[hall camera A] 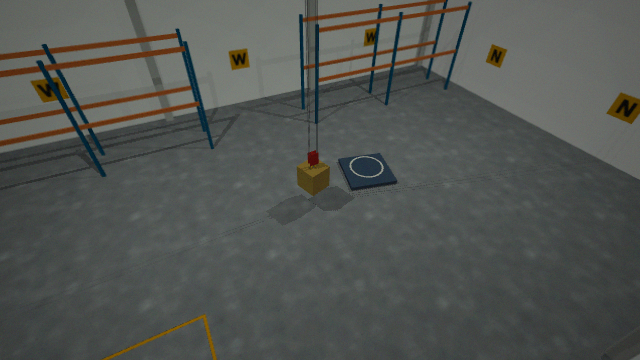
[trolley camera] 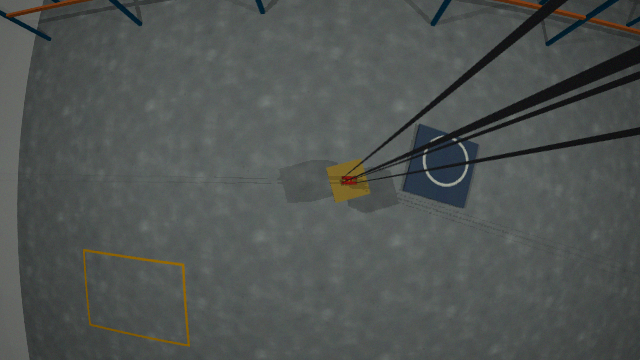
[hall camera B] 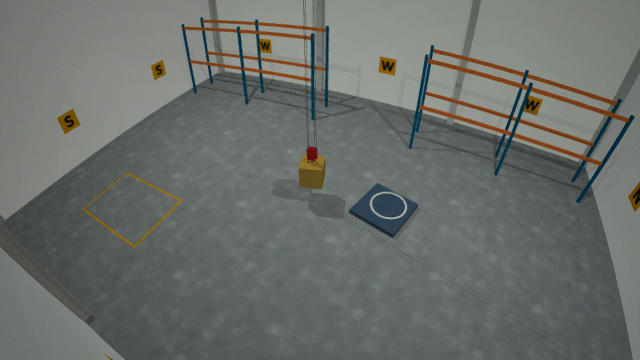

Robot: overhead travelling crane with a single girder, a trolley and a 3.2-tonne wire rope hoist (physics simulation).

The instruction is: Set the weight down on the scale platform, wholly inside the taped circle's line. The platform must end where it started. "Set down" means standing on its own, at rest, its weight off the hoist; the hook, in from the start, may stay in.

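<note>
The weight, a yellow block (hall camera A: 313,180) (hall camera B: 312,174) (trolley camera: 338,190), hangs upright in the air on the ropes, its shadows on the floor apart from it. My gripper, the red hook block (hall camera A: 313,158) (hall camera B: 312,153) (trolley camera: 349,180), is right on top of the weight and holds it; the hook itself is too small to make out. The dark blue scale platform (hall camera A: 374,183) (hall camera B: 392,229) (trolley camera: 412,184) lies flat on the floor. The white taped circle (hall camera A: 366,177) (hall camera B: 388,218) (trolley camera: 446,186) is on its top. The weight is beside the platform, to its left in all three views. Ropes cross the platform in the trolley view.
A yellow outlined rectangle (hall camera A: 204,316) (hall camera B: 134,246) (trolley camera: 186,300) is marked on the floor at the left. Blue and orange racks (hall camera A: 317,75) (hall camera B: 313,75) stand along the W wall, and another rack (hall camera A: 70,112) (hall camera B: 514,127) stands there too.
</note>
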